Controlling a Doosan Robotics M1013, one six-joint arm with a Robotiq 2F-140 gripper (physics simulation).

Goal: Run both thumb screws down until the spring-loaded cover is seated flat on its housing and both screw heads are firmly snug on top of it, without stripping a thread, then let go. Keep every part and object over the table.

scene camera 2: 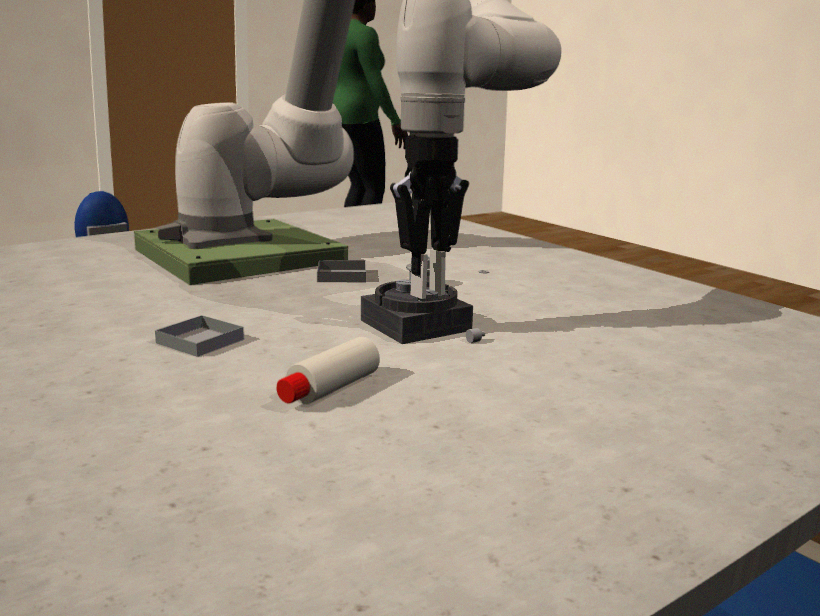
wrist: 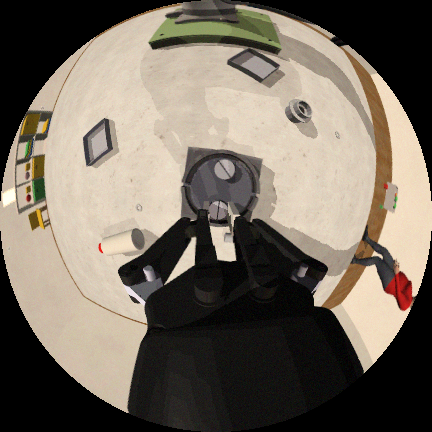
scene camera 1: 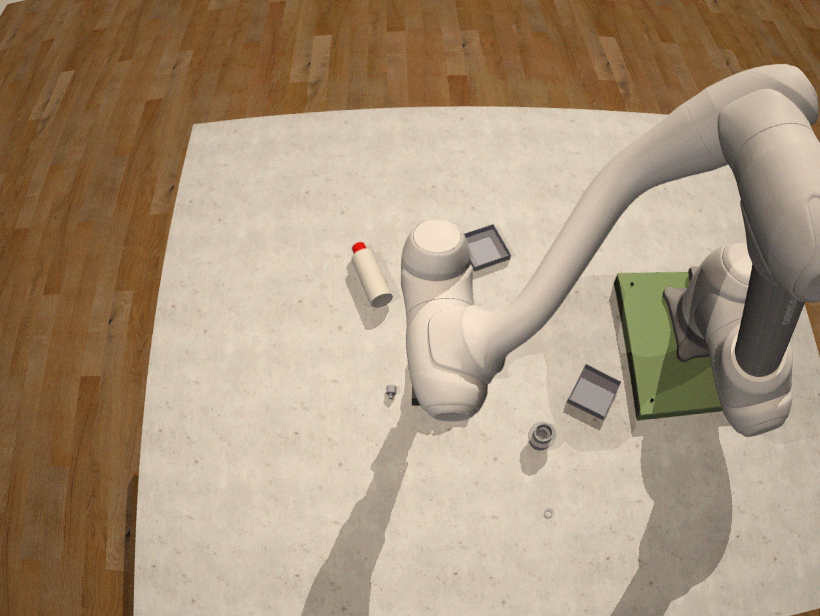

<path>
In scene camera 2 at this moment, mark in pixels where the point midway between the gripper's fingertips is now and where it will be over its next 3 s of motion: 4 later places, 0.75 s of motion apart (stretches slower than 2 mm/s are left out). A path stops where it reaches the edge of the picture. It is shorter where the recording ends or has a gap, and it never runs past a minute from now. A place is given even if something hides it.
My gripper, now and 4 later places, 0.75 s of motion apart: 427, 294; 427, 289; 404, 278; 403, 285; 401, 285
</path>
